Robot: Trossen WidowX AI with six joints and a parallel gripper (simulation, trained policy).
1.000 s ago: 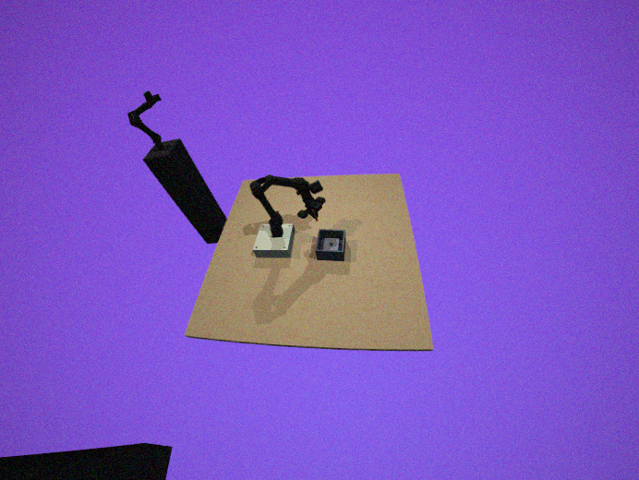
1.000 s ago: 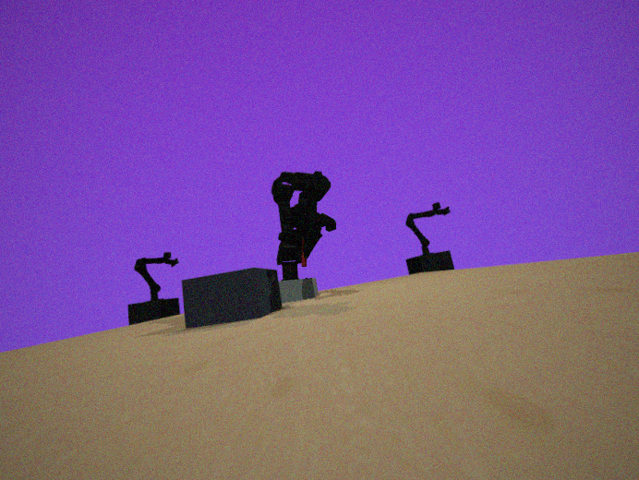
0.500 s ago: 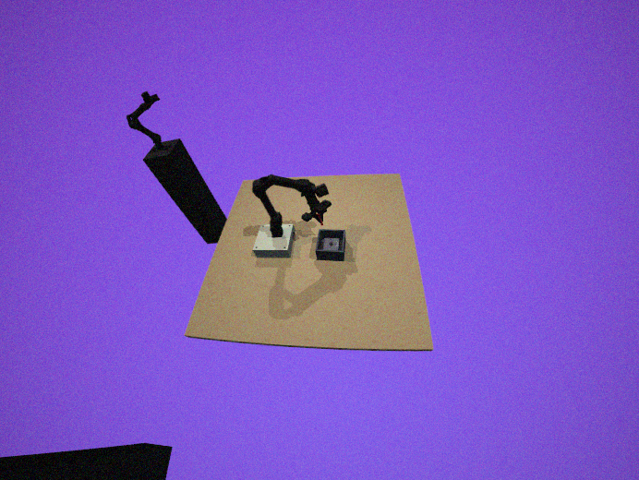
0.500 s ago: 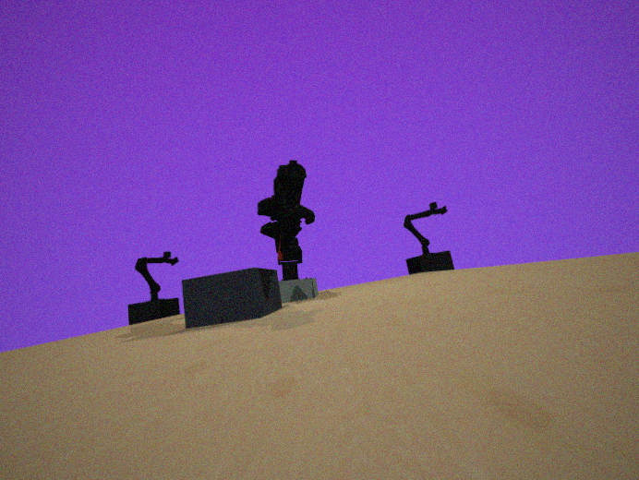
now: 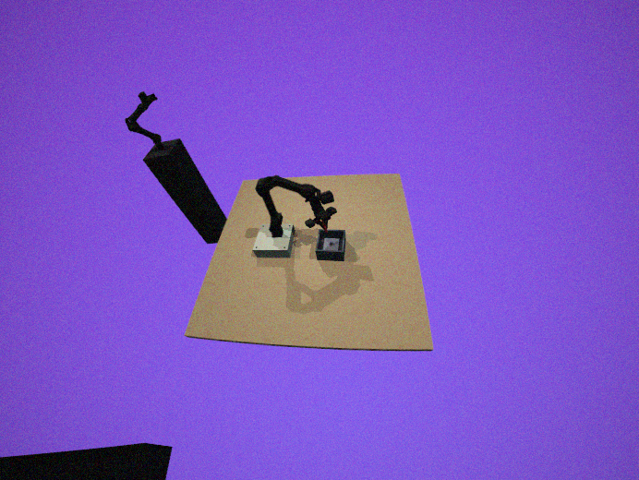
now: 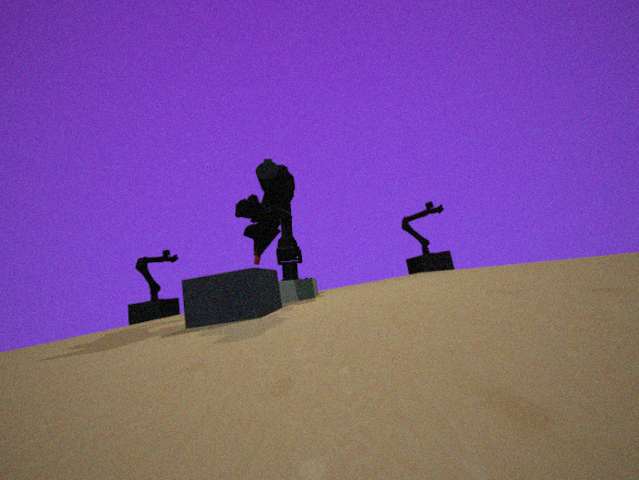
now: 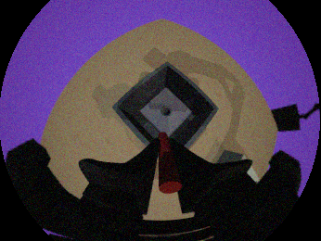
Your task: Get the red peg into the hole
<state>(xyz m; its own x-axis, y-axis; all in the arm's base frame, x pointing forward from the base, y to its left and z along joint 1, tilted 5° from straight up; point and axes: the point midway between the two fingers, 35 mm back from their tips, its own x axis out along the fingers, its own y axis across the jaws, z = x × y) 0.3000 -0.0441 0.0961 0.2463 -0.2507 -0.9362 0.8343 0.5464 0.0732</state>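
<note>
The red peg is 10 mm to the left of my gripper tip and 20 mm above it. Round my gripper tip: grey plate (20 mm ahead, 50 mm to the right, 90 mm below); then dark box (20 mm ahead, 50 mm to the right, 110 mm below).
</note>
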